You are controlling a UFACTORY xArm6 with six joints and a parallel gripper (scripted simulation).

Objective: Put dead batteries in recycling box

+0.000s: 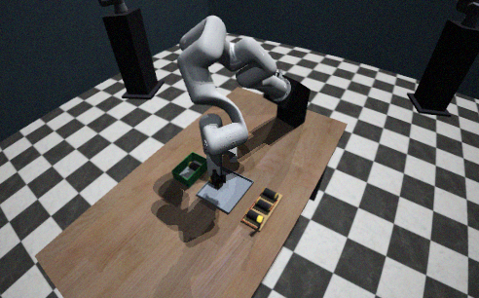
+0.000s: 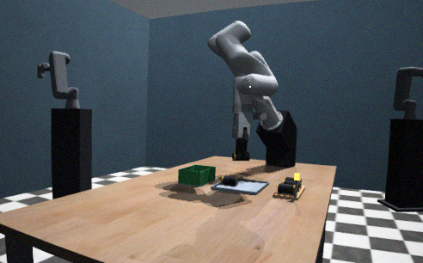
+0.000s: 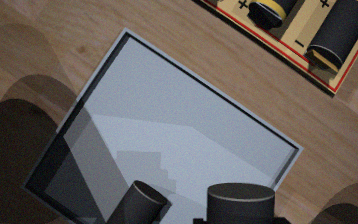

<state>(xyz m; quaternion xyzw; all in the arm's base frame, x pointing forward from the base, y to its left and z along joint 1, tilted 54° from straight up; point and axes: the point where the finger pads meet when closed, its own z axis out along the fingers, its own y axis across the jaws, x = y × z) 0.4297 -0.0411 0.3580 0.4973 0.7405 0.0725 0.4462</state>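
Now: hand 110 mm past the green recycling box, 170 mm to the left of it and 130 mm above it. Also, from my hand: grey tray 50 mm behind, 10 mm to the left, 140 mm below.
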